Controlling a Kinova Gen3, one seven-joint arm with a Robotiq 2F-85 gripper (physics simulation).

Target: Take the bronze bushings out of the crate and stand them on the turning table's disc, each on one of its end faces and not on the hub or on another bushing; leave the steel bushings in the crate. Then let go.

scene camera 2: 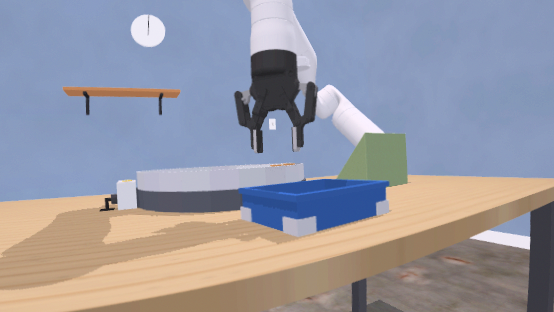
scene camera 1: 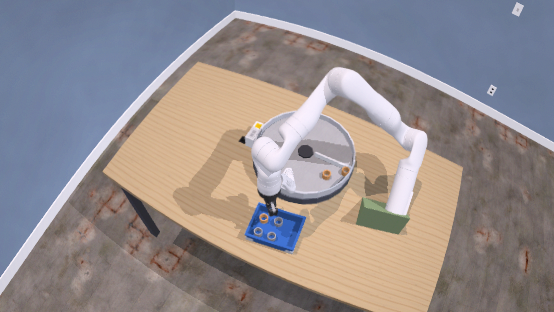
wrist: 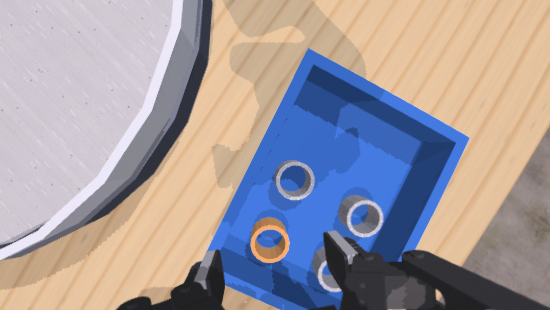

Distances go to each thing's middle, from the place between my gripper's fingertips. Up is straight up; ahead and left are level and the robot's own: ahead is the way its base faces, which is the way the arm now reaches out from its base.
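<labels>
From my hand, the blue crate (scene camera 2: pixel 300 208) is 4 cm to the left, 4 cm behind and 8 cm below. Then there's the turning table disc (scene camera 1: pixel 324 138), and that's 32 cm to the right of my hand, 5 cm behind it and 5 cm below it.
</labels>
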